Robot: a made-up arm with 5 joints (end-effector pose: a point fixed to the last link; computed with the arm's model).
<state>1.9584 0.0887 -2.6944 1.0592 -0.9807</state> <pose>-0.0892 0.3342 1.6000 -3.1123 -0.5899 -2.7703</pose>
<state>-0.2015 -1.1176 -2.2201 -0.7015 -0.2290</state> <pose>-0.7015 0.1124 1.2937 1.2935 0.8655 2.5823</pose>
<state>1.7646 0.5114 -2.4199 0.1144 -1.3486</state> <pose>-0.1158 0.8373 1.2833 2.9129 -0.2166 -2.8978</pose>
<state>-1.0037 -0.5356 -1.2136 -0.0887 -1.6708</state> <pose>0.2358 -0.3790 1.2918 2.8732 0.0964 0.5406</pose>
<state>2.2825 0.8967 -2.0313 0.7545 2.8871</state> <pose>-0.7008 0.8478 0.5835 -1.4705 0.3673 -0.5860</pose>
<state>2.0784 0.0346 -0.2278 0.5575 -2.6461</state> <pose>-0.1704 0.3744 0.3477 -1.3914 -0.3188 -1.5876</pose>
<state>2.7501 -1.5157 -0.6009 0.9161 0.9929</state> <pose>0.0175 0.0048 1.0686 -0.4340 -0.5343 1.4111</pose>
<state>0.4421 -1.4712 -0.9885 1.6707 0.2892</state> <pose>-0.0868 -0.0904 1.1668 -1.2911 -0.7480 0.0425</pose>
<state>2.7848 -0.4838 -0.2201 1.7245 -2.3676</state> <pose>-0.2902 0.1220 0.5224 -0.7202 -0.6555 -1.4364</pose>
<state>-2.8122 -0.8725 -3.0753 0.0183 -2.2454</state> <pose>0.8954 0.2999 1.1355 0.9053 -0.4587 -1.7550</pose>
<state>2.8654 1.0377 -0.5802 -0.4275 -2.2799</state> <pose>-0.3936 0.1229 0.0006 -1.5480 -0.0195 -1.1381</pose>
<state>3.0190 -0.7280 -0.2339 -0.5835 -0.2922</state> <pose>-0.3454 0.0527 0.7722 -3.0536 -1.2775 -1.7776</pose>
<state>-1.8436 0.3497 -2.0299 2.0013 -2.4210</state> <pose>-0.2224 -0.8517 1.0434 -1.3547 -0.2394 0.5513</pose>
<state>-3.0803 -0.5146 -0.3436 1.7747 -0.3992</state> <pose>-0.3539 -0.0166 0.6042 -1.1018 0.8199 -2.4742</pose>
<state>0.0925 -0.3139 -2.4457 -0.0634 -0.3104</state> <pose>0.0041 -0.0391 1.6416 1.6712 -0.3029 2.9084</pose>
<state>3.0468 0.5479 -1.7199 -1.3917 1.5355</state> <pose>-0.8793 0.0824 0.8580 0.9932 -0.0193 1.4464</pose>
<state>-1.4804 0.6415 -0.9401 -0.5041 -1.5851</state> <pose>0.0794 -0.8081 0.3251 -2.3734 0.0103 0.1003</pose>
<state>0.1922 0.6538 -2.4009 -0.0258 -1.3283</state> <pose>0.9803 0.1474 1.1501 2.9336 -0.2375 1.8126</pose>
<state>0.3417 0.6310 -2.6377 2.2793 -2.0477</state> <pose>0.8698 0.2638 1.1244 -1.3273 -0.1239 2.3742</pose>
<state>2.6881 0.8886 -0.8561 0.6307 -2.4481</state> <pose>-0.5146 0.2681 0.0419 -1.1076 -0.4932 -1.2656</pose>
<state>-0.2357 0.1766 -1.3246 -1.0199 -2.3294</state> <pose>0.7874 -0.2150 0.9504 2.3888 0.6051 0.8455</pose>
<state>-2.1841 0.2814 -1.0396 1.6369 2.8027</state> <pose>-0.4094 -0.6192 0.5192 -1.9522 -0.8127 1.4621</pose>
